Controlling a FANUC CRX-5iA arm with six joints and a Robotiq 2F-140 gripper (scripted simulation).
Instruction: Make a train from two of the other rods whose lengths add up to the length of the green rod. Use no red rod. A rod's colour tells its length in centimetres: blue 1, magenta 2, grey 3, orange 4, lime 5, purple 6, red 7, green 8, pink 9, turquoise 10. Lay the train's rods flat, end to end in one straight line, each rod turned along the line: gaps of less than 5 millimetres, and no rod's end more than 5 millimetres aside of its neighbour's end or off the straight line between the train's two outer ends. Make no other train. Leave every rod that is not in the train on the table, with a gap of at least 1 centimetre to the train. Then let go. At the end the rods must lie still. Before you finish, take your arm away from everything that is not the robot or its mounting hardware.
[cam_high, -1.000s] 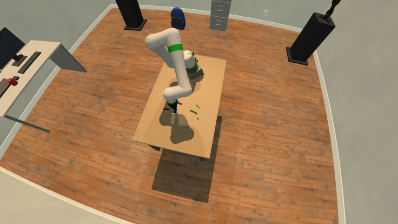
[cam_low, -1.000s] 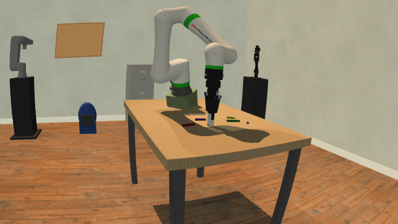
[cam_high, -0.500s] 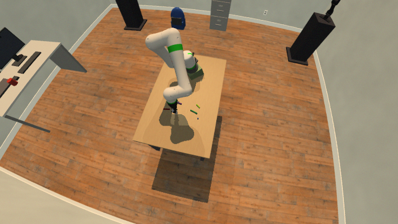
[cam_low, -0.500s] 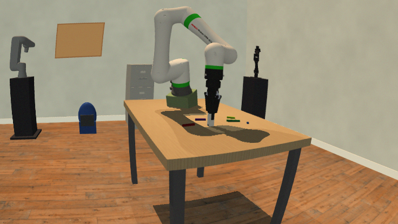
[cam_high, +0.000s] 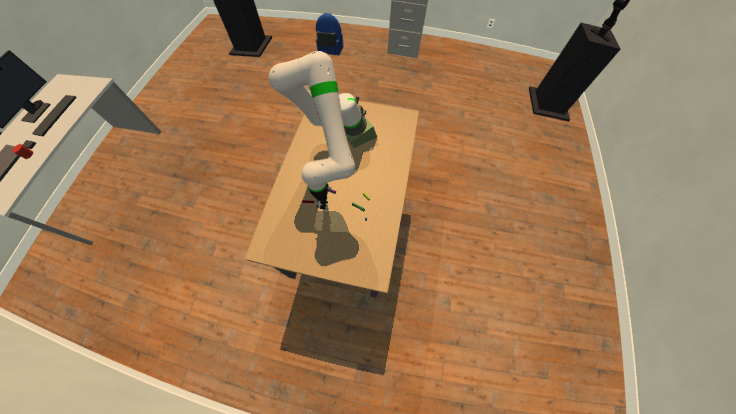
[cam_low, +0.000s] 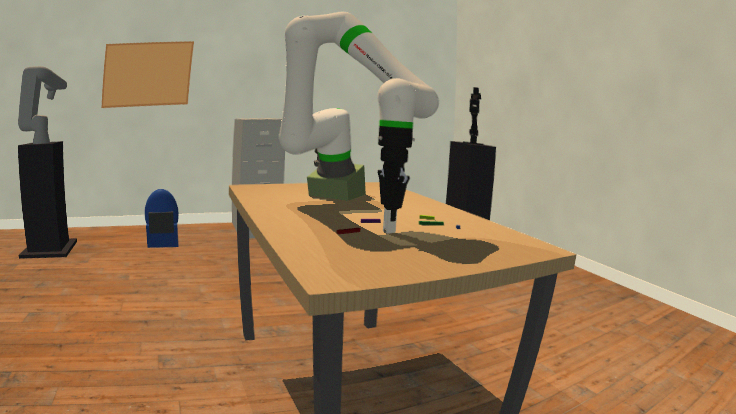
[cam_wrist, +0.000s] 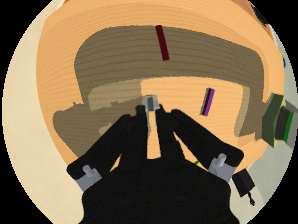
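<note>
Right now the purple rod is 12 cm behind my hand and 3 cm below it. The rest, counted from my hand: red rod: 11 cm to the right, 3 cm below, 2 cm behind; grey rod: 3 cm below; green rod: 18 cm to the left, 5 cm behind, 3 cm below.
</note>
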